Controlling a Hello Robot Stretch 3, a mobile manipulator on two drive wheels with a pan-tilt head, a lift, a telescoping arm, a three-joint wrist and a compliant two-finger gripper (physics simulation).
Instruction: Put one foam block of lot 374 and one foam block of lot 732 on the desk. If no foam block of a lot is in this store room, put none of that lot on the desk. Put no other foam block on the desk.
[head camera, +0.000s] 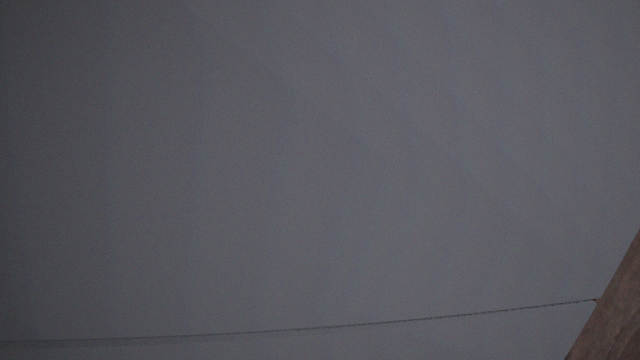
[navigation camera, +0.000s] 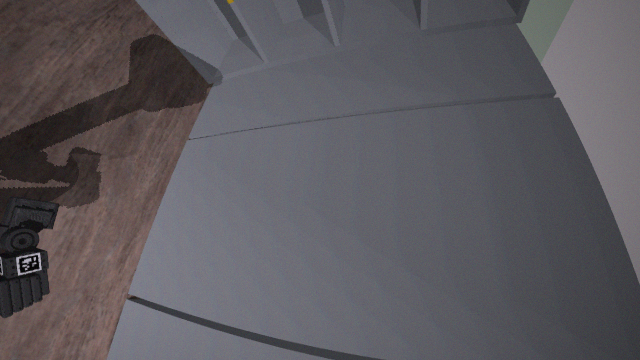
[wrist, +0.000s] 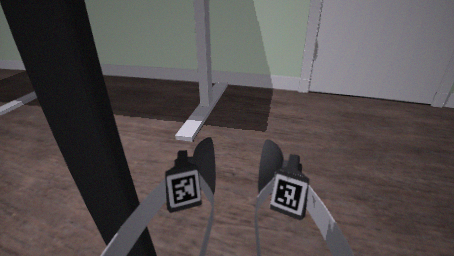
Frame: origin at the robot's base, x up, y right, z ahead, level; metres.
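Where they show: gripper, fingertip midpoint: (wrist: 238, 157).
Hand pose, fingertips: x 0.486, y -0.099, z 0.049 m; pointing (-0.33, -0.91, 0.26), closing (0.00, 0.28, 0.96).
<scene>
After its pixels a point has its place.
My gripper (wrist: 238, 157) @(x 0.486, y -0.099, z 0.049 m) is open, with nothing between its fingers, above the wood floor in the wrist view. A white leg of the desk (wrist: 204, 60) @(x 0.283, y -1.141, z 0.143 m) stands beyond it, with its foot on the floor; the desk's top does not show. In the navigation view a small yellow patch (navigation camera: 230, 1) @(x 0.517, y 0.859, z 0.987 m) is cut off at the top edge, on a divider of a grey shelf unit (navigation camera: 327, 22) @(x 0.886, y 1.340, z 1.080 m); whether it is a label or a foam block I cannot tell. No lot number is readable. No foam block shows clearly.
Large plain grey panels (head camera: 300, 175) @(x 1.054, y 0.875, z 0.005 m) (navigation camera: 375, 200) @(x 1.169, y 0.862, z -0.019 m) fill much of the head and navigation views. Wood floor (head camera: 615, 320) @(x 0.000, y 0.990, z 0.409 m) (navigation camera: 125, 200) @(x 0.000, y 0.666, z 0.001 m) (wrist: 350, 150) @(x 0.000, y -0.632, z 0.693 m) lies beside them. A black post (wrist: 75, 110) stands left in the wrist view, and a white door (wrist: 380, 50) @(x 0.305, y -1.096, z 1.162 m) at back right.
</scene>
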